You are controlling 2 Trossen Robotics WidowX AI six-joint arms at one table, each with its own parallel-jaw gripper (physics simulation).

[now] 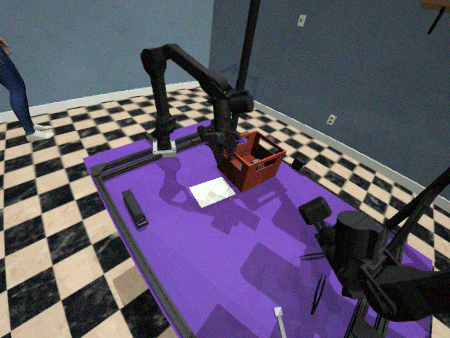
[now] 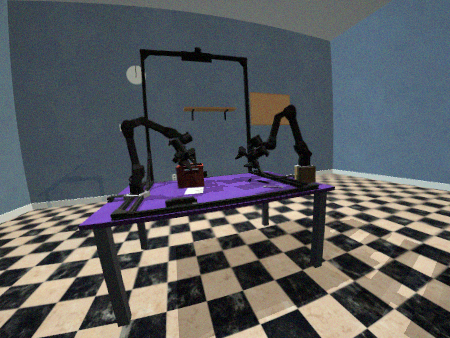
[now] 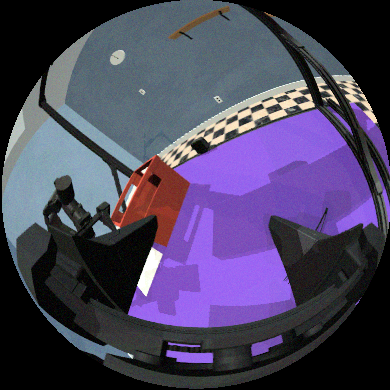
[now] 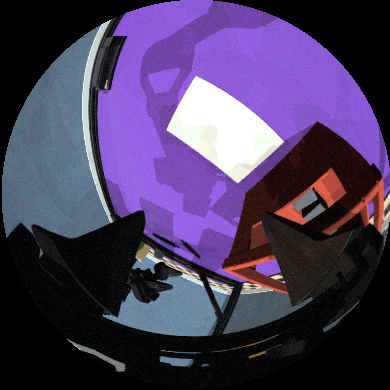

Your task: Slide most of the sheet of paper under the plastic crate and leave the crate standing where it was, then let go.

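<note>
The red plastic crate [image 1: 252, 167] [image 2: 190, 177] [image 3: 159, 198] [image 4: 290, 174] stands upright on the purple table top [image 1: 207, 268]. The white sheet of paper [image 1: 211, 192] [image 2: 194, 190] [image 3: 150, 271] [image 4: 221, 134] lies flat just in front of it, fully uncovered. My right gripper [image 1: 224, 153] [image 2: 185, 159] [image 4: 206, 217] is open and empty at the crate's near left rim, with one finger over the rim. My left gripper [image 2: 244, 155] [image 3: 215, 222] is open and empty. It hangs above the table, far from the crate.
A black bar-shaped tool [image 1: 134, 208] [image 2: 181, 201] lies near the table's edge rail. Two pairs of tweezers [image 1: 318, 293] and a white-tipped tool [image 1: 278, 318] lie near the left arm's base. A small black block [image 1: 297, 163] sits behind the crate.
</note>
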